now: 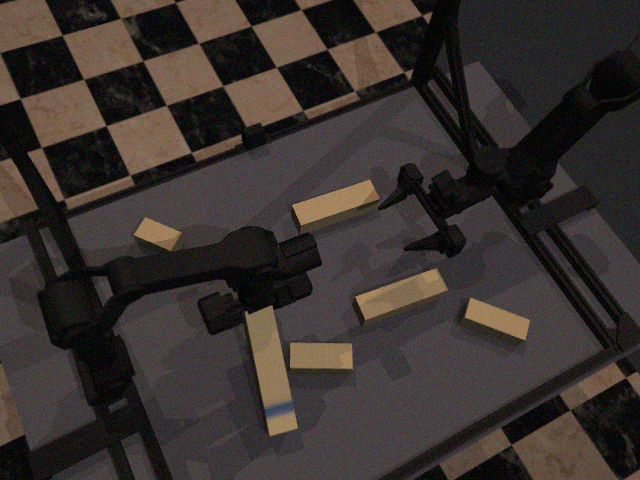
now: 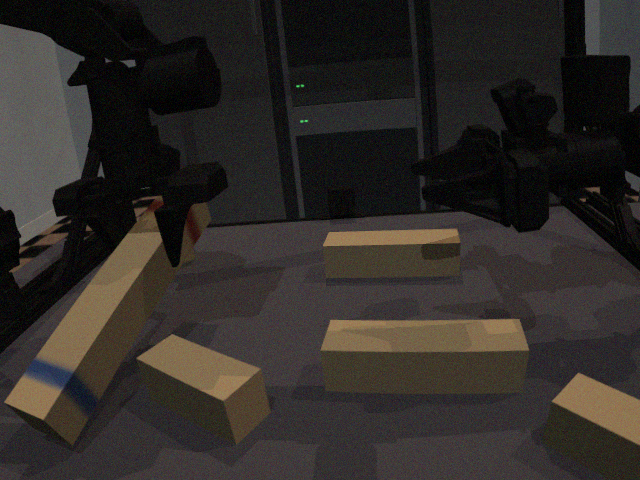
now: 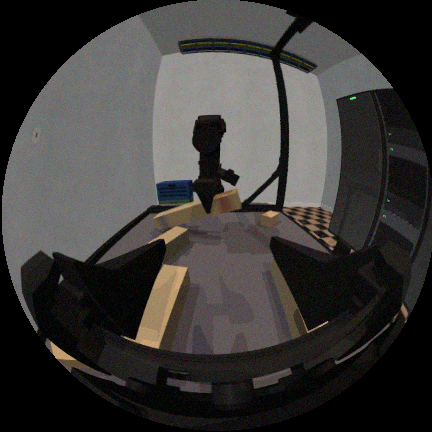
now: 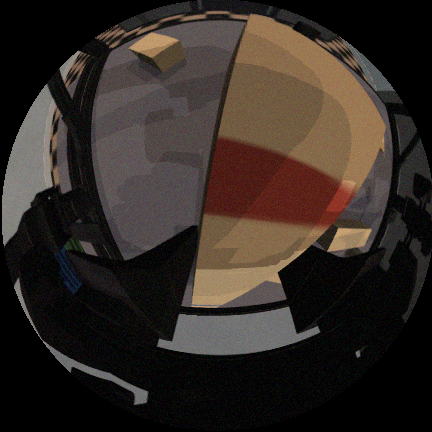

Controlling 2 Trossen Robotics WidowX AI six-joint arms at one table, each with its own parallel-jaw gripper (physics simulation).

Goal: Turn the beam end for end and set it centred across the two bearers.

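Frame: origin at the left arm's base, x down, y back, z left, level; centimetres.
Where they show: left gripper, between the fingertips: [image 1: 391, 228] [image 2: 416, 179] [image 3: 218, 243]; right gripper, between the fingertips: [image 1: 257, 313] [image 2: 152, 266] [image 3: 208, 209] [image 4: 232, 231]; left arm's base, origin of its link: [image 1: 516, 194] [image 4: 393, 199]; right arm's base, origin of its link: [image 1: 109, 385] [image 2: 4, 316] [image 4: 82, 200].
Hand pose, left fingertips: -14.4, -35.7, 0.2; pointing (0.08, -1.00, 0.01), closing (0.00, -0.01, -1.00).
Observation:
Things, the pixels of their top centre, and the offset from my left fingertips, as dx, dy, dz. "spot": a spot on its surface instead.
- long wooden bar with a blue band, a spot on its surface: [image 1: 280, 410] spot: +8.9, -31.6, +18.5
- red band, a spot on its surface: [image 4: 273, 185] spot: +1.4, -27.8, -2.8
The beam [image 1: 270, 362] [image 2: 113, 295] [image 3: 181, 213] [image 4: 282, 100] is a long wooden bar with a blue band [image 1: 280, 410] at one end and a red band [image 4: 273, 185] at the other. My right gripper [image 1: 253, 302] [image 2: 142, 229] [image 4: 232, 231] is shut on its red end and holds it tilted, with the blue end lower. Two bearers lie parallel on the table: the far one [image 1: 335, 206] [image 2: 391, 252] and the near one [image 1: 400, 294] [image 2: 425, 354]. My left gripper [image 1: 396, 227] [image 2: 420, 181] [image 3: 218, 243] is open and empty, hovering between the bearers at their right ends.
Short loose blocks lie on the table: one at the far left [image 1: 157, 233] [image 4: 158, 50], one beside the beam [image 1: 321, 356] [image 2: 204, 386], one at the right [image 1: 496, 320]. A black frame post [image 1: 456, 71] rises at the table's right corner. A server rack [image 2: 290, 143] stands behind.

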